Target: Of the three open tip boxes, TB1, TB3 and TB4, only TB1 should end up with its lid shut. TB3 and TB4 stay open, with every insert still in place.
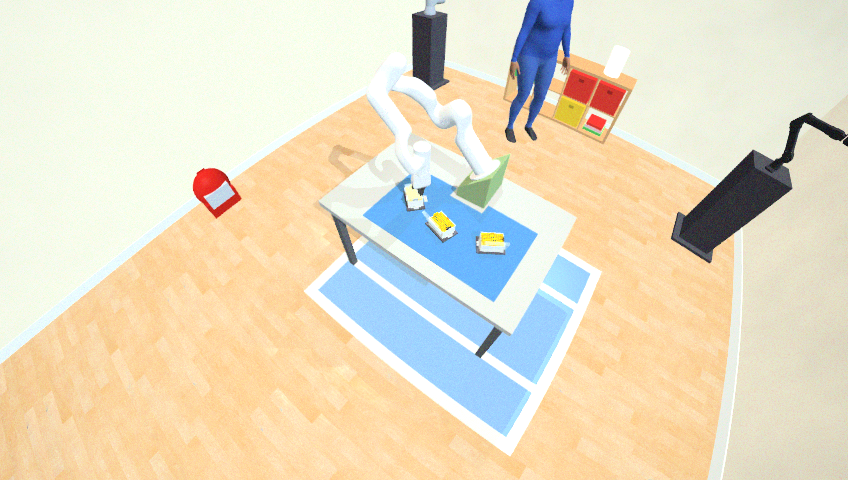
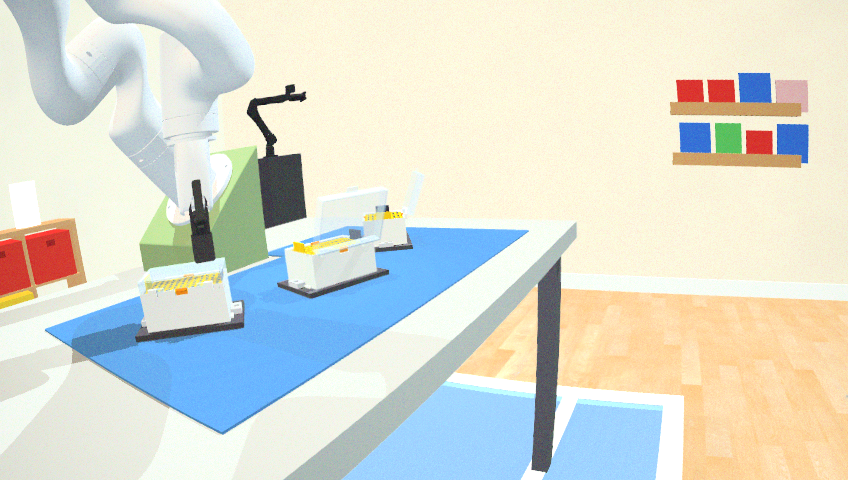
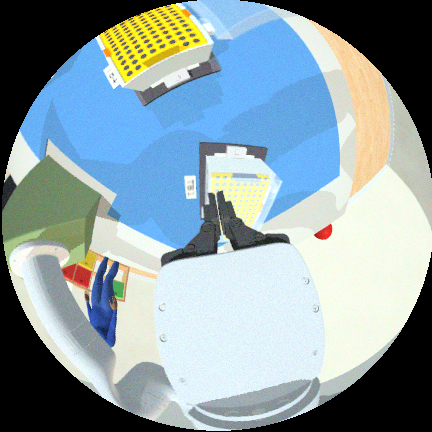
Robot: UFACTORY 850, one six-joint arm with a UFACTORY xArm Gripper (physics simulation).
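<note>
TB1 stands at the gripper's end of the mat. Its clear lid lies down over the yellow insert, which shows pale through it; whether it is fully latched I cannot tell. My gripper is shut and empty, pointing down with its tips close above or touching the lid on the arm-base side. TB4 is in the middle, its clear lid raised and its yellow insert seated. TB3 is farthest, its lid raised and its yellow insert in place.
The boxes stand on a blue mat on a pale table. The green wedge carrying the arm base stands beside the mat. A person in blue stands beyond the table.
</note>
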